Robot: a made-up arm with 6 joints.
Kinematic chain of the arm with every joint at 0, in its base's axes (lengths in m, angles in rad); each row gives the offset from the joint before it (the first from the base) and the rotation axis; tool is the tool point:
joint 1: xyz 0 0 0.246 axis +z
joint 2: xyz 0 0 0 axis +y
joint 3: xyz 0 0 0.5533 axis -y
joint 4: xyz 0 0 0 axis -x
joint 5: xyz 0.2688 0 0 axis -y
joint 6: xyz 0 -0.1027 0 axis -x
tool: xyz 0 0 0
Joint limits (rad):
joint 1: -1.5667..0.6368
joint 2: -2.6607..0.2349
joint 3: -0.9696..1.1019
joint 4: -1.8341..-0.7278
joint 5: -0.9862..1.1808
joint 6: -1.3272..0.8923
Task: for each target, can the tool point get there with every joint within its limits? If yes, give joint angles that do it. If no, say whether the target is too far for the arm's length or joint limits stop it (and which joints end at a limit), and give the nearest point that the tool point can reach.
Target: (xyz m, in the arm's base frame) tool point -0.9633 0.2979 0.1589
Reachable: no: too far | nearest point -0.7495 0.2318 0.1782 | short by 0.225 m
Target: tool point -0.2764 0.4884 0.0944
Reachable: yes | joints -1.0250 -2.3445 0.1988 -1.7401 0.4523 0.5458
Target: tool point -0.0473 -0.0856 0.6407
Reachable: yes | joints 0.3616 -0.6932 -0.5111 -0.9067 0.8575 -0.4857
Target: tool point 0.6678 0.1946 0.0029
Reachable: no: joint limits stop it (at a limit: joint 1, joint 2, joint 3, joint 4) | nearest point 0.0260 0.1899 0.0342 | short by 0.643 m
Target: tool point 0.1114 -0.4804 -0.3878
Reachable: no: joint limits stop it (at a limit: joint 1, joint 2, joint 3, joint 4) | nearest point -0.3679 -0.3675 -0.3454 | short by 0.494 m
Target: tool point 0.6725 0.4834 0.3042
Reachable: no: joint limits stop it (at a limit: joint 2) | nearest point 0.2972 0.2137 0.6213 | short by 0.560 m
